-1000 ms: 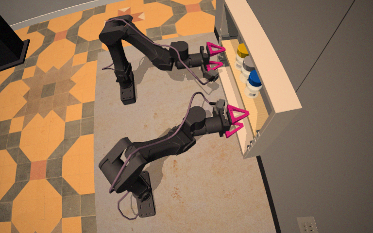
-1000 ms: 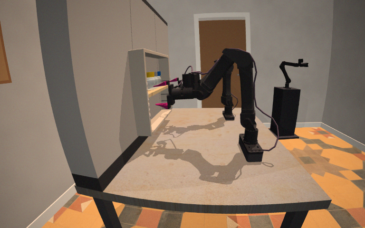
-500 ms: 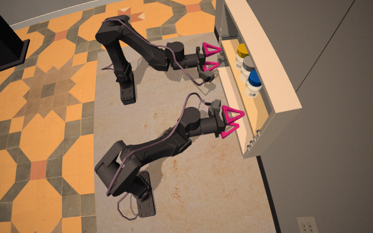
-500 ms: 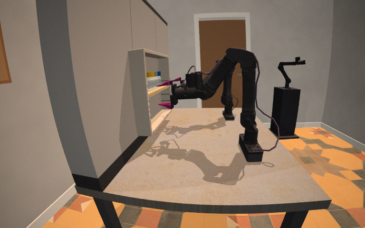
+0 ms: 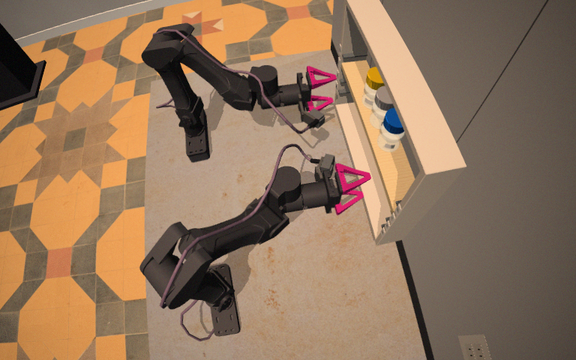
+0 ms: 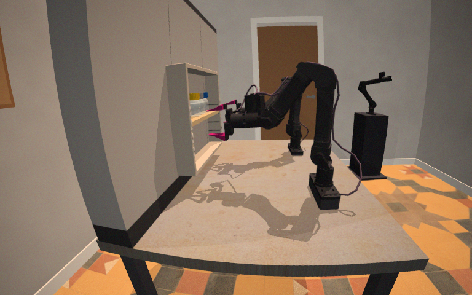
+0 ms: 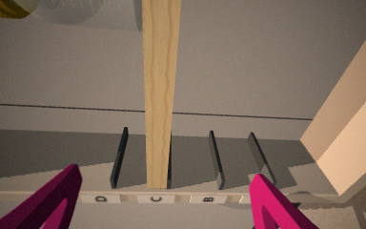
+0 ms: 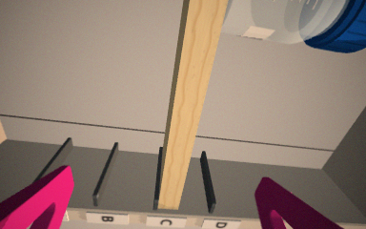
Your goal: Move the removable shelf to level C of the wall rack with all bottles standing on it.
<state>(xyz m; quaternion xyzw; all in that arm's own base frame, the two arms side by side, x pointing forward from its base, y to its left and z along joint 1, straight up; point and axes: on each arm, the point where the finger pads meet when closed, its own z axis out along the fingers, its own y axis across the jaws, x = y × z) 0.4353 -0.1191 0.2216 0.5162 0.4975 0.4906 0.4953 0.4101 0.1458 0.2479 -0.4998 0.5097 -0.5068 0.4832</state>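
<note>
My right hand is 90 mm short of the blue-capped bottle, 90 mm to the right of it and 60 mm below it. The rest, counted from my right hand: grey-capped bottle: 100 mm ahead, 150 mm to the left, 60 mm above; then wooden shelf: 90 mm ahead, 140 mm to the left, 10 mm above; then wall rack: 90 mm ahead, 140 mm to the left, 20 mm above.
The yellow-capped bottle is 8 cm ahead of my left hand, 8 cm to the right of it and 6 cm above it. The rest, counted from my left hand: grey-capped bottle: 8 cm ahead, 15 cm to the right, 6 cm above; wooden shelf: 8 cm ahead, 16 cm to the right, 1 cm above; wall rack: 8 cm ahead, 16 cm to the right, 2 cm above.
</note>
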